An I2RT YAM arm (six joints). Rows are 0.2 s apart.
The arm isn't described. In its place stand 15 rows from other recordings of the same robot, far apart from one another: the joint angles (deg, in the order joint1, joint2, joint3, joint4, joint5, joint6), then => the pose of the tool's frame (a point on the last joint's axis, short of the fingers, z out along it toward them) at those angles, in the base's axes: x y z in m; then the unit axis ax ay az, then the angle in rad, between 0 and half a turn.
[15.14, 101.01, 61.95, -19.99, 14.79, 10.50] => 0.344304, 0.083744, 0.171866, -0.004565, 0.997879, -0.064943, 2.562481
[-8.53, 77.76, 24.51, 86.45, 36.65, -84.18] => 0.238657, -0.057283, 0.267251, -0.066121, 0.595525, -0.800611, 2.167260
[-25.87, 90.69, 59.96, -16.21, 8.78, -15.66] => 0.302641, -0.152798, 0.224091, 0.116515, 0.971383, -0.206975, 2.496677
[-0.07, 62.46, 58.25, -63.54, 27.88, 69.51] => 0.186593, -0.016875, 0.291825, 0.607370, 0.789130, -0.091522, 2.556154
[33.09, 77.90, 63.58, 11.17, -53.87, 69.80] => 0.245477, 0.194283, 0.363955, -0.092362, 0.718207, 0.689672, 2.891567
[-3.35, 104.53, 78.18, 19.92, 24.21, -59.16] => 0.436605, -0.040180, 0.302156, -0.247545, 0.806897, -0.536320, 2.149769
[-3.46, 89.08, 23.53, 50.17, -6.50, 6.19] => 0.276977, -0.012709, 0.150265, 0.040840, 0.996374, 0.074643, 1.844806
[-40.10, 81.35, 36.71, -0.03, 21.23, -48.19] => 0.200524, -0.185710, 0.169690, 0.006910, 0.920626, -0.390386, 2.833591
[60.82, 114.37, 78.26, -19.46, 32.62, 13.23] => 0.222024, 0.358232, 0.172297, -0.318851, 0.946649, -0.046795, 2.344003
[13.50, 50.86, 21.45, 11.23, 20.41, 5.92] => 0.195673, 0.034209, 0.216723, 0.063343, 0.996488, -0.054758, 1.871616
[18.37, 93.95, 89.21, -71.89, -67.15, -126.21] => 0.281599, 0.128080, 0.330980, -0.933487, 0.220003, 0.283196, 2.092006
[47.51, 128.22, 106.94, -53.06, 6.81, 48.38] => 0.315797, 0.338503, 0.182613, 0.015743, 0.997944, 0.062129, 2.871203
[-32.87, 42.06, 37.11, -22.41, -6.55, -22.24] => 0.145315, -0.089066, 0.278731, 0.056446, 0.972788, -0.224717, 2.134175
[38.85, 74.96, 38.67, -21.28, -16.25, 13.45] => 0.182604, 0.159872, 0.180505, -0.251992, 0.935388, 0.248093, 2.762663
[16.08, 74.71, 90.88, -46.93, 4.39, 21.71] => 0.253533, 0.070247, 0.438012, 0.070098, 0.986765, 0.146226, 2.144723
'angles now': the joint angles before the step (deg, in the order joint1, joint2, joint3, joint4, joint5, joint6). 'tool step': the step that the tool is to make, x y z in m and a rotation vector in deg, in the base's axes. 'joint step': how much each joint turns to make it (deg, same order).
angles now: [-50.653 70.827 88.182 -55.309 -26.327 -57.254]
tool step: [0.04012 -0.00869 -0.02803 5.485 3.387 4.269]
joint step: [5.507 6.077 -1.115 1.682 0.175 1.879]
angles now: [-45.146 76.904 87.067 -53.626 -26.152 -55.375]
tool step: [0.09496 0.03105 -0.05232 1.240 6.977 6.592]
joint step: [16.765 10.905 -1.464 7.998 9.377 5.399]
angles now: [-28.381 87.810 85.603 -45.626 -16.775 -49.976]
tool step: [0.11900 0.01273 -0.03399 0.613 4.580 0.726]
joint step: [9.507 23.824 21.266 -0.503 6.688 5.988]
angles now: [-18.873 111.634 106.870 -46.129 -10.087 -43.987]
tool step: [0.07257 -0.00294 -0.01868 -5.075 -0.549 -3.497]
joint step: [2.884 17.967 22.819 -2.602 7.693 1.858]
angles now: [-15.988 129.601 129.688 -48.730 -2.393 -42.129]
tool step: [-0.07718 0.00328 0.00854 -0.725 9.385 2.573]
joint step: [-2.426 -16.612 -21.421 -4.217 -0.219 -6.076]
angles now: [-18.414 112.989 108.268 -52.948 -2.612 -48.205]
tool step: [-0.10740 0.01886 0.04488 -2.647 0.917 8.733]
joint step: [-3.279 -22.490 -16.763 -6.624 -3.977 -11.715]
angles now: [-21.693 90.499 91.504 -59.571 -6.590 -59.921]
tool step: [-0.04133 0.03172 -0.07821 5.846 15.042 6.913]
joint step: [2.732 -6.252 -21.092 -1.792 -1.879 -3.781]
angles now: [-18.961 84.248 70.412 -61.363 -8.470 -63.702]
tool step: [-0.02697 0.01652 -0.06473 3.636 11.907 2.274]
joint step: [1.640 0.131 -13.921 1.507 0.154 -0.676]
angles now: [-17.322 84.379 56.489 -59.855 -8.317 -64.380]
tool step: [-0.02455 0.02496 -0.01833 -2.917 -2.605 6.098]
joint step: [4.788 -7.016 -10.186 6.252 2.055 -1.463]
